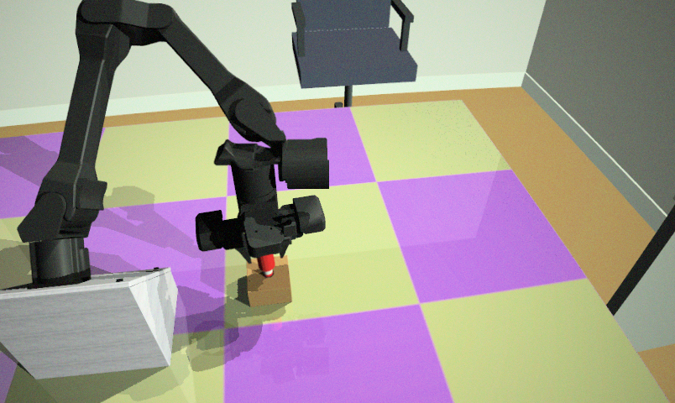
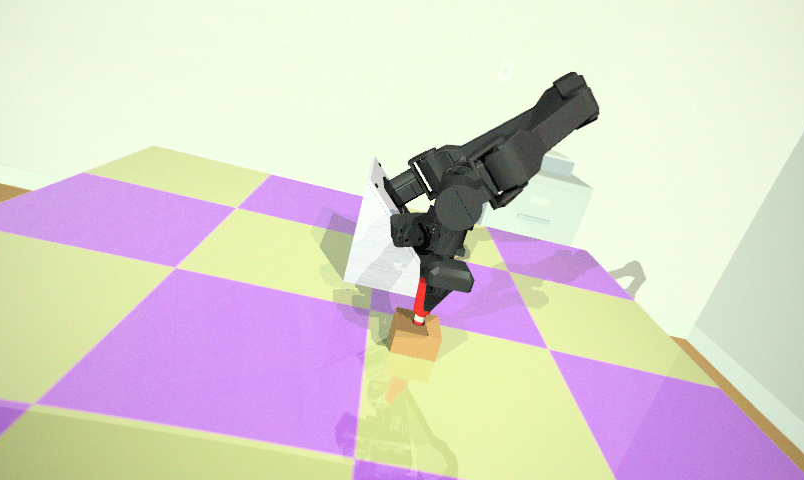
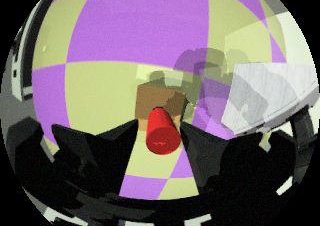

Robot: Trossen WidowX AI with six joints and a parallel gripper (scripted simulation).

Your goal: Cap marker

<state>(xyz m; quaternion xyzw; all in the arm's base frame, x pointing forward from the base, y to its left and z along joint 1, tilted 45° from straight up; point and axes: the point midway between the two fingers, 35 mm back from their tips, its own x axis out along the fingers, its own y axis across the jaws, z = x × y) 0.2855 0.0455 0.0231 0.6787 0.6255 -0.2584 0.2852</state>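
Now: gripper tip 10 mm below the red cap. The rest, counted from my gripper tip: tan holder block: 60 mm below; then white band: 30 mm below.
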